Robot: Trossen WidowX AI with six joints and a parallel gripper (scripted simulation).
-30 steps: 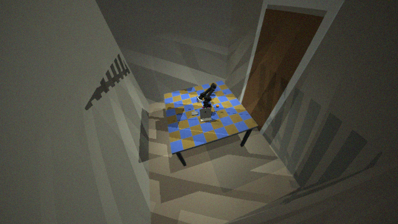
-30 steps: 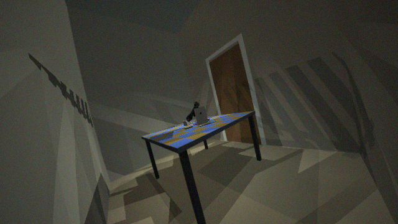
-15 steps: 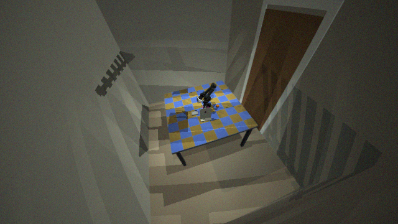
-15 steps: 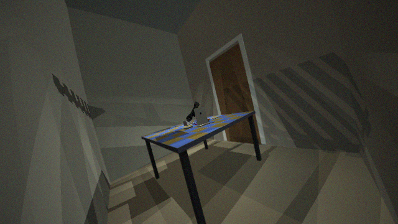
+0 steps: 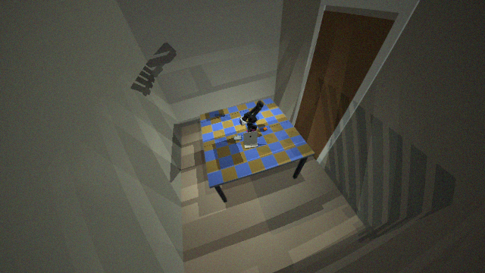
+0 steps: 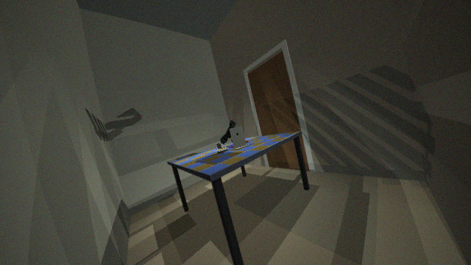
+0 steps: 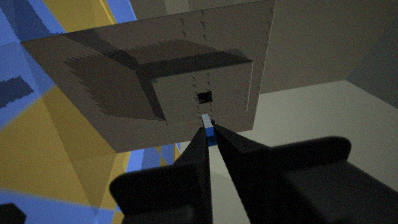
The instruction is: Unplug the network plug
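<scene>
Right now my gripper tip is 7 cm short of the upright panel, 5 cm above it and 1 cm to the left of it. From my gripper tip the other things lie so: orange object: 29 cm to the left, 14 cm below, 9 cm behind; then blue plug: right at my gripper tip.
</scene>
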